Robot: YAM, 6 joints.
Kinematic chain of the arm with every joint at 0, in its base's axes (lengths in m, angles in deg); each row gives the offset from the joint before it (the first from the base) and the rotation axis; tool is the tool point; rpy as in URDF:
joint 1: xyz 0 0 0.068 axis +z
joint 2: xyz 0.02 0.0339 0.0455 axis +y
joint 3: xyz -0.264 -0.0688 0 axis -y
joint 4: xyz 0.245 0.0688 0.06 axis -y
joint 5: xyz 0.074 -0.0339 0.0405 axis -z
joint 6: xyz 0.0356 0 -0.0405 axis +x
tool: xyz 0 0 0 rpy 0 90 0
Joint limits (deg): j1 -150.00..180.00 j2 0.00..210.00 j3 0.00..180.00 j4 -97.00..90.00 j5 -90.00..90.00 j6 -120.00..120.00
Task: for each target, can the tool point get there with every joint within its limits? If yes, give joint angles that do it. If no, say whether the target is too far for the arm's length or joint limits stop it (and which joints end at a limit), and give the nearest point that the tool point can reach.
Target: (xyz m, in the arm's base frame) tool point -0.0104 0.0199 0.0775
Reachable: yes | joints 100.88 171.60 17.63 -78.90 -10.47 39.58
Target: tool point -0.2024 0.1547 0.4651
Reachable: yes | joints -44.76 17.93 117.67 -73.51 66.50 88.65
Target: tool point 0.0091 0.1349 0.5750
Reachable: yes | joints -105.43 29.24 99.74 -13.33 49.59 81.63
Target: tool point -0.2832 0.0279 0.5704
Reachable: yes | joints -2.16 23.42 109.56 13.96 -28.91 -50.33
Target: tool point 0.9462 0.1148 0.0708
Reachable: no: too far | nearest point 0.6405 0.0777 0.0849 | short by 0.308 m
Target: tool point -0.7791 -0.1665 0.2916
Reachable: no: too far | nearest point -0.5784 -0.1236 0.2468 | short by 0.210 m
